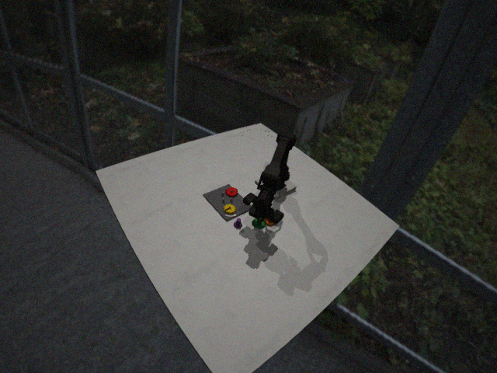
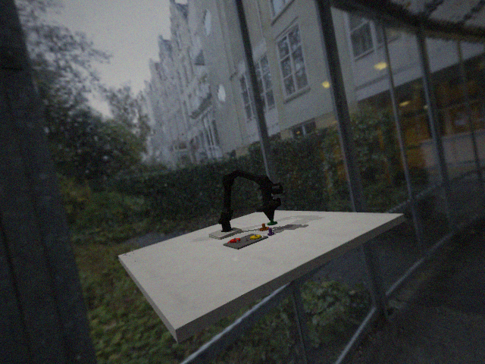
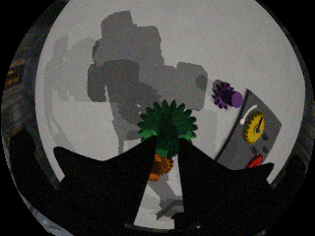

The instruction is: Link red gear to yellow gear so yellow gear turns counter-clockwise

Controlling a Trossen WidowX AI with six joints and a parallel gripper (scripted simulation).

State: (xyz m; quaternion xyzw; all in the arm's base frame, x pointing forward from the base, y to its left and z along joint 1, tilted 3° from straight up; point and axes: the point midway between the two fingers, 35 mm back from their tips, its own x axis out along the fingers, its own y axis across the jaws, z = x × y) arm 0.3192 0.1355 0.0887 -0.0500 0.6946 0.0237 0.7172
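Right now the red gear is 260 mm to the right of my gripper tip, 70 mm behind it and 50 mm below it. From my gripper tip the other things lie so: orange gear 90 mm behind, 50 mm below; green gear 10 mm below; purple gear 80 mm to the right, 50 mm below, 50 mm ahead.
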